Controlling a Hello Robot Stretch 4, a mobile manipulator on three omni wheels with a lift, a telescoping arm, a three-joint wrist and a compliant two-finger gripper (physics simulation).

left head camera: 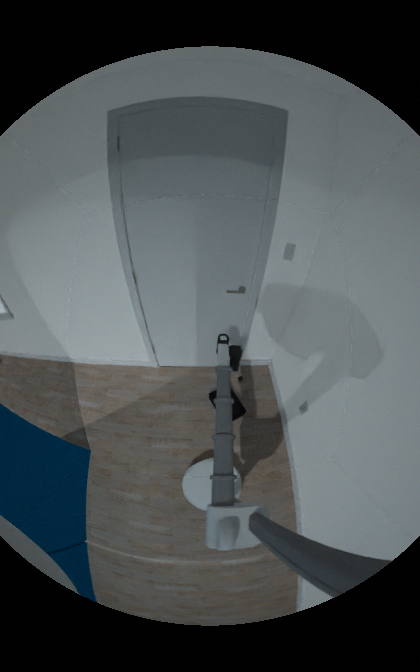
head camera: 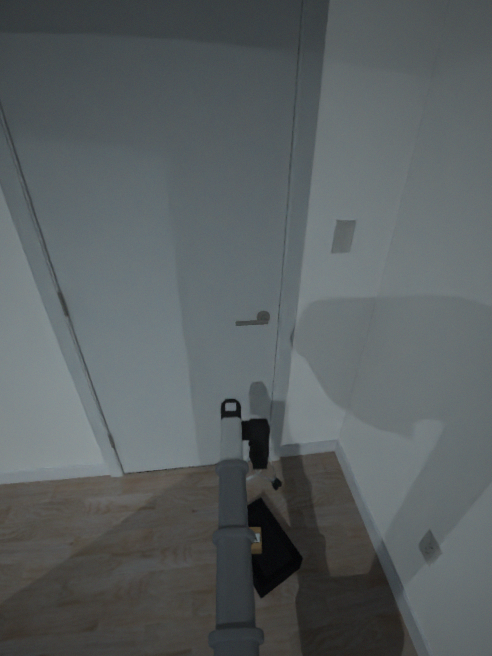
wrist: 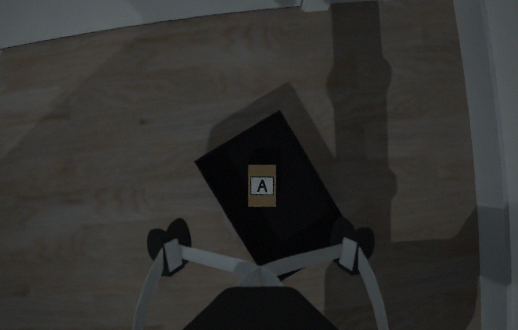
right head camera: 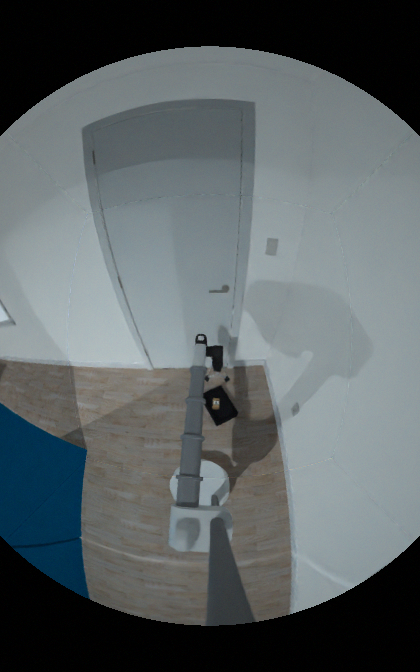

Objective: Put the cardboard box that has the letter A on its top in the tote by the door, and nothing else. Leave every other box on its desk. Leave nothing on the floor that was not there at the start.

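Places are measured from the robot's base along level axes (x ahead, y left, z up), in millimetres.
Pixels of known places: gripper, between the fingertips: (head camera: 257, 488) (wrist: 260, 237).
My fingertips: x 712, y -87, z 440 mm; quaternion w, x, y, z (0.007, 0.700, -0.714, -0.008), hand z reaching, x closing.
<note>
Behind a point stands the place of what it marks.
The cardboard box with the letter A on its top (head camera: 256, 548) {x 679, y -95, z 25 mm} (right head camera: 216, 403) (wrist: 262, 185) {x 722, y -91, z 27 mm} sits upright inside the black tote (head camera: 280, 556) {x 661, y -199, z -24 mm} (left head camera: 238, 410) (right head camera: 227, 412) (wrist: 307, 170) {x 750, y -196, z -24 mm}, near its middle, with the label facing up. The tote stands on the floor by the door. My gripper (right head camera: 217, 378) (wrist: 260, 237) {x 712, y -87, z 440 mm} is open and empty, its two fingertips wide apart. It hangs above the tote, apart from the box. In the head camera view the arm covers part of the tote and of the box; in the left head camera view the arm hides the box.
The grey door (head camera: 132, 238) {x 1100, y 300, z 1214 mm} (left head camera: 165, 250) (right head camera: 150, 250) is shut behind the tote. A white wall (head camera: 450, 370) {x 737, y -627, z 945 mm} runs along the right side. A large blue surface (left head camera: 45, 480) (right head camera: 40, 480) lies at the lower left. A round white disc (left head camera: 196, 483) (right head camera: 217, 482) shows below the arm.
</note>
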